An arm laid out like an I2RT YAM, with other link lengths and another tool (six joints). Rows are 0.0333 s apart.
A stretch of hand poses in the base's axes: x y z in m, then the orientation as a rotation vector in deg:
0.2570, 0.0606, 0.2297, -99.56, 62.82, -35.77
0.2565, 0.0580, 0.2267, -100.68, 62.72, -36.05
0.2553, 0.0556, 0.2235, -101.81, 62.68, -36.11
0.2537, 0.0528, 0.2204, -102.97, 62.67, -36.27
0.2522, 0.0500, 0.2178, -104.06, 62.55, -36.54
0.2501, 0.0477, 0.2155, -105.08, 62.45, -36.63
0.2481, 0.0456, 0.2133, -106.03, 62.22, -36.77
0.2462, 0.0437, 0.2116, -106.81, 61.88, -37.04
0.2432, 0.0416, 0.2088, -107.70, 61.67, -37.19
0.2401, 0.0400, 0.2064, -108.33, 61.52, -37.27
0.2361, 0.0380, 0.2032, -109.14, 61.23, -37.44
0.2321, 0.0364, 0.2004, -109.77, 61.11, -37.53
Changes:
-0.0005, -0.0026, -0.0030, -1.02, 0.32, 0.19
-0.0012, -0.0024, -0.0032, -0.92, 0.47, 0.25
-0.0016, -0.0028, -0.0031, -1.00, 0.45, 0.19
-0.0015, -0.0028, -0.0026, -0.99, 0.31, 0.20
-0.0021, -0.0023, -0.0023, -0.85, 0.38, 0.24
-0.0020, -0.0021, -0.0022, -0.81, 0.26, 0.29
-0.0019, -0.0019, -0.0017, -0.74, 0.06, 0.28
-0.0030, -0.0021, -0.0028, -0.77, 0.24, 0.25
-0.0031, -0.0016, -0.0024, -0.53, 0.18, 0.19
-0.0040, -0.0020, -0.0032, -0.72, 0.15, 0.28
-0.0040, -0.0016, -0.0028, -0.54, 0.19, 0.16

